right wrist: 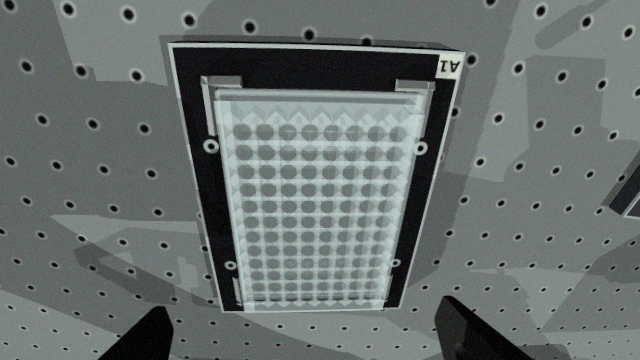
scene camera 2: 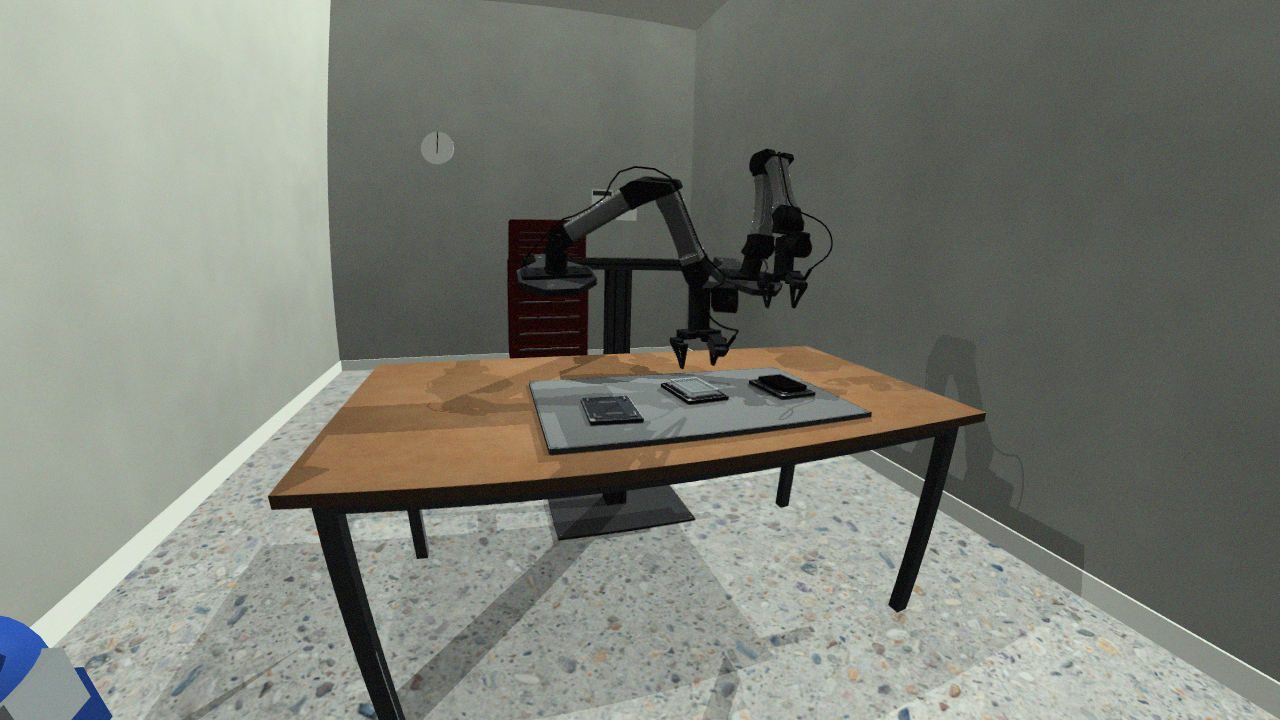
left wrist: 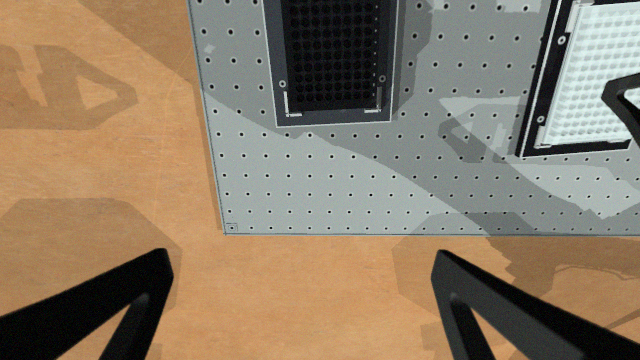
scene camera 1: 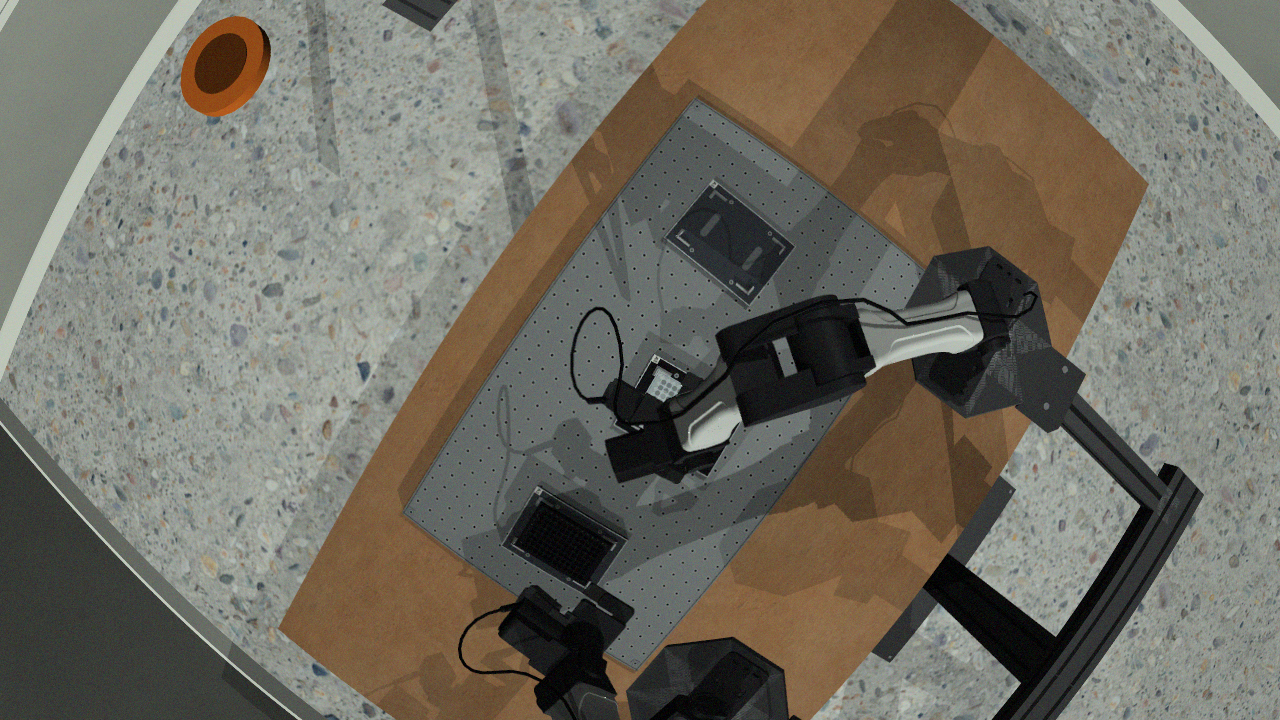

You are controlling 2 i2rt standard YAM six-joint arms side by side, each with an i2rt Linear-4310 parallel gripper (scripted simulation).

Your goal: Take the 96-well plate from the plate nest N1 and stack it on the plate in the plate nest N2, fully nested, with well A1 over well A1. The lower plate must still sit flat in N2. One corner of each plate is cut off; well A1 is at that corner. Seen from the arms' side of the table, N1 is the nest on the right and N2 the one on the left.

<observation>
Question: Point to a clear 96-well plate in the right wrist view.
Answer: At 312, 165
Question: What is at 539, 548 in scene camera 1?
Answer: A black 96-well plate.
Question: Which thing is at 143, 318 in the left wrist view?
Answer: The left gripper.
</observation>
